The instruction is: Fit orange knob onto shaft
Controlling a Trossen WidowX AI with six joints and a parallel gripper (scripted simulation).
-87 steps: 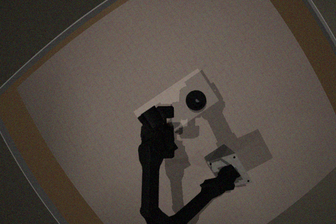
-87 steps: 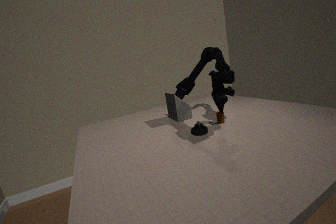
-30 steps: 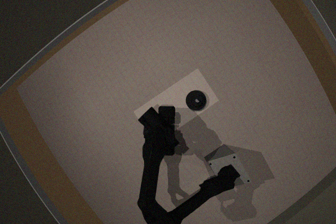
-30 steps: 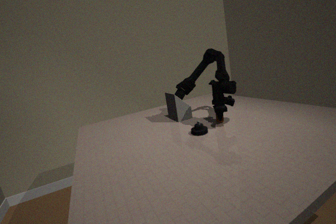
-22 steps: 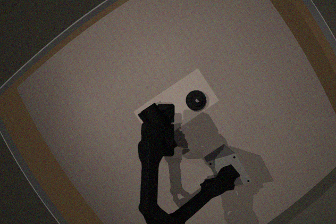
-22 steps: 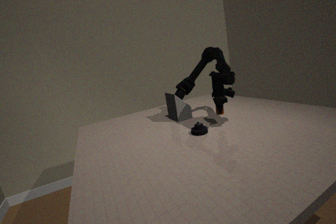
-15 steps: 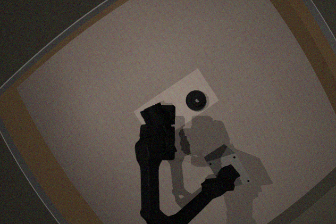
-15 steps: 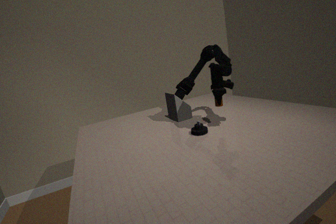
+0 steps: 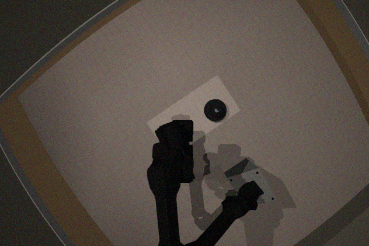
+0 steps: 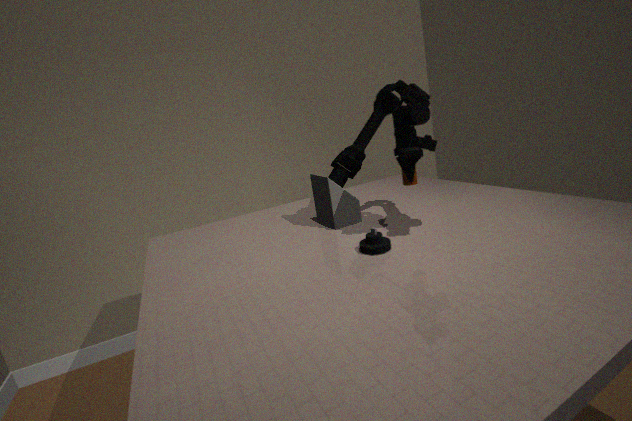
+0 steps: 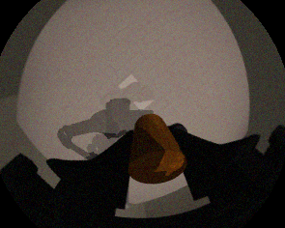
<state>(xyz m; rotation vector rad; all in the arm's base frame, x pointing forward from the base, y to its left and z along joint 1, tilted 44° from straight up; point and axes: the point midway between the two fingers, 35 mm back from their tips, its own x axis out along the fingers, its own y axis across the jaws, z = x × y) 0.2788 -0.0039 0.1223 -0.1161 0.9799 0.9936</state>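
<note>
The orange knob lies 3 cm above my gripper tip. The rest, counted from my gripper tip: black round pedestal 16 cm to the right, 12 cm below, 1 cm ahead.
</note>
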